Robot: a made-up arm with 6 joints.
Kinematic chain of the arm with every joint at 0, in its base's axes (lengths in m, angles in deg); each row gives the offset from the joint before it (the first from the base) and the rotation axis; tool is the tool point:
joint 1: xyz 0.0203 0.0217 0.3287 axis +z
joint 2: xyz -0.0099 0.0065 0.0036 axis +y
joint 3: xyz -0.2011 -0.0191 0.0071 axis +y
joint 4: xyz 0.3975 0.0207 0.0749 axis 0.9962 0 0.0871
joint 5: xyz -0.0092 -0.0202 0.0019 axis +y
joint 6: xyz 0.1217 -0.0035 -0.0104 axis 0.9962 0 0.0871
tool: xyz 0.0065 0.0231 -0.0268
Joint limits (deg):
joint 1: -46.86..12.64
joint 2: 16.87..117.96
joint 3: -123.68..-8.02
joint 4: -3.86..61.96
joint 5: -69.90..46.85
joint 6: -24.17..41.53
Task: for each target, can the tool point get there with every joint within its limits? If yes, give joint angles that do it. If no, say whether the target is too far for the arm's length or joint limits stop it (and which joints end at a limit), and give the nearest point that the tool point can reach.
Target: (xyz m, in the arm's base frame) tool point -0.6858 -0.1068 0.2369
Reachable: no: joint limits stop it (at a limit: joint 2, joint 3, joint 5, joint 6) | nearest point -0.4834 -0.0700 0.7691 | short by 0.571 m
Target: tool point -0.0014 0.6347 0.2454
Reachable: no: joint limits stop it (at a limit: joint 1, joint 3, joint 4, joint 5) | nearest point 0.1834 0.1756 0.1889 | short by 0.498 m
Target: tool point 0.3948 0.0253 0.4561
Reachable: yes | joints -2.01 44.61 -36.57 21.74 -5.95 -8.45
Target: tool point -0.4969 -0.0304 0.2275
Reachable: no: joint limits stop it (at a limit: joint 1, joint 2, joint 3, joint 5, joint 6) | nearest point -0.0872 0.0185 0.1053 | short by 0.430 m
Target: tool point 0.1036 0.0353 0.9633
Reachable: yes | joints 2.17 48.44 -102.56 34.53 -18.34 29.41
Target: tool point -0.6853 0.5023 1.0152
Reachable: no: too far | nearest point -0.3969 0.3059 0.8147 | short by 0.402 m
